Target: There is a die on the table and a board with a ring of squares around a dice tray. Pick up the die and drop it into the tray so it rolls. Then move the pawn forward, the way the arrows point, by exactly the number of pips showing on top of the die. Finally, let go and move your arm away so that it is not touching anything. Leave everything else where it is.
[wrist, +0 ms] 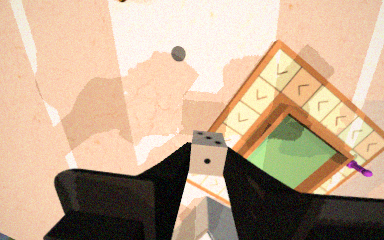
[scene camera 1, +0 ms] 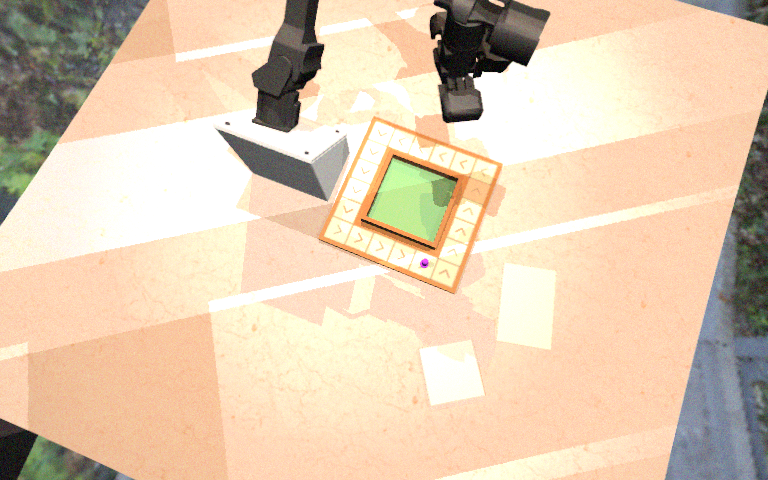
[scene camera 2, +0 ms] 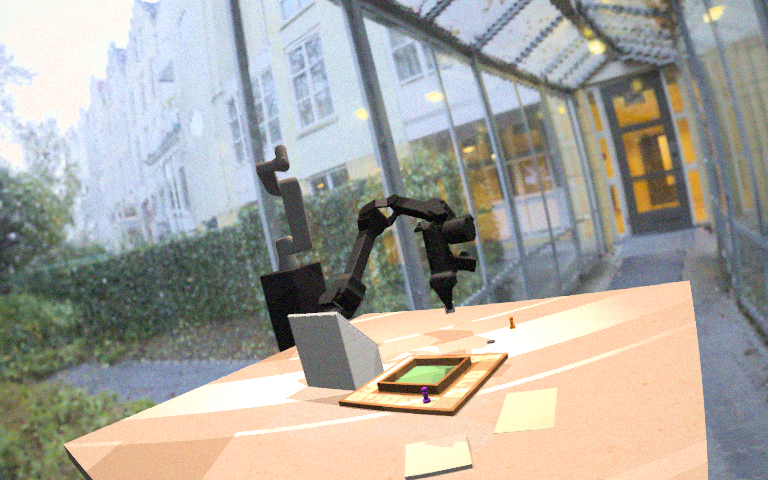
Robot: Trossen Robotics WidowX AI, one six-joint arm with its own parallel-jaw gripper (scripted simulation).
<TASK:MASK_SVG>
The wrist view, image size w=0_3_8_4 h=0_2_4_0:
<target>my gripper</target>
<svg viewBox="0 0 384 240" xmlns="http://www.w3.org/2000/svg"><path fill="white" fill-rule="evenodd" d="M227 146L228 150L223 176L238 240L384 240L384 199L300 193L287 186L287 184L273 178L270 174L255 164L250 163L246 158ZM192 143L185 143L164 160L137 175L70 168L59 172L54 177L53 184L64 216L44 235L43 240L172 240L173 229L189 173Z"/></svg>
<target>white die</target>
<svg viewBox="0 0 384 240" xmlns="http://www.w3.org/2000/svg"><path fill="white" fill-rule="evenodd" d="M193 130L189 174L222 177L228 150L223 134Z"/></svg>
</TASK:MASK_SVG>
